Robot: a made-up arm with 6 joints. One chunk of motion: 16 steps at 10 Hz.
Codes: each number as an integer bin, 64 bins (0 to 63) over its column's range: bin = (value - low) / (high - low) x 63, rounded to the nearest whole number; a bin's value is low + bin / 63 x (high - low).
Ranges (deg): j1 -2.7..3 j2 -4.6..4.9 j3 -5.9..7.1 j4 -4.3..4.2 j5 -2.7..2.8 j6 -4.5..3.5
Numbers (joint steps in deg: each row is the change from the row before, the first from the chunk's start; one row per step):
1: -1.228 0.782 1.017 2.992 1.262 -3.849
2: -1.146 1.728 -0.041 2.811 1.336 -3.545
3: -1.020 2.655 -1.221 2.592 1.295 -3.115
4: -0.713 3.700 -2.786 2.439 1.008 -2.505
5: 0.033 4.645 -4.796 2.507 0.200 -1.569
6: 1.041 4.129 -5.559 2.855 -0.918 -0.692
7: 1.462 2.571 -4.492 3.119 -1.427 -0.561
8: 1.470 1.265 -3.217 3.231 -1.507 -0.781
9: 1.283 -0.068 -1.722 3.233 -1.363 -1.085
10: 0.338 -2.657 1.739 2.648 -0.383 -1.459
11: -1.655 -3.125 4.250 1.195 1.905 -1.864
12: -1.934 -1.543 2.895 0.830 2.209 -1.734
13: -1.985 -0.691 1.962 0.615 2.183 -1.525
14: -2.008 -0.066 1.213 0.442 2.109 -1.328
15: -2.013 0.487 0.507 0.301 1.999 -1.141
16: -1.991 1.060 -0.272 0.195 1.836 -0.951
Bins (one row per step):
1: 16 36 34 54 45 5
2: 17 42 28 53 46 8
3: 19 48 23 51 46 11
4: 22 55 15 50 42 16
5: 30 61 5 50 33 23
6: 41 58 2 53 20 30
7: 46 48 7 55 15 31
8: 46 39 13 56 14 29
9: 44 30 20 56 15 27
10: 34 13 37 51 27 24
11: 12 10 49 41 53 21
12: 8 20 43 38 56 22
13: 8 26 38 36 56 23
14: 8 30 34 35 55 25
15: 8 34 31 34 54 26
16: 8 38 27 33 52 28

